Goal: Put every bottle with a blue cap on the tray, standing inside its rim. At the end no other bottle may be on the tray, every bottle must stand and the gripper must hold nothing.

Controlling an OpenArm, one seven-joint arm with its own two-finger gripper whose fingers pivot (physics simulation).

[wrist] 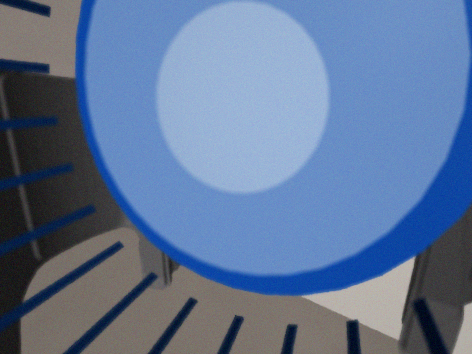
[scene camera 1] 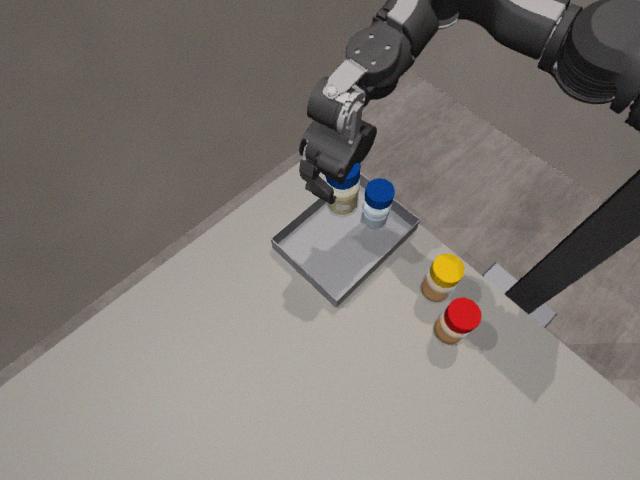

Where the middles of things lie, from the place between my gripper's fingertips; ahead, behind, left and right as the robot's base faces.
Scene:
Now: hand 17 cm above the grey tray (scene camera 1: 335, 255), 3 cm to the right of it and 2 cm past it. From my hand the other things lie so: red-capped bottle (scene camera 1: 462, 315) (29 cm to the left, 14 cm below, 3 cm behind); then blue-capped bottle (scene camera 1: 379, 193) (13 cm below, 9 cm behind, 4 cm to the left); then yellow-capped bottle (scene camera 1: 447, 270) (22 cm to the left, 14 cm below, 7 cm behind).

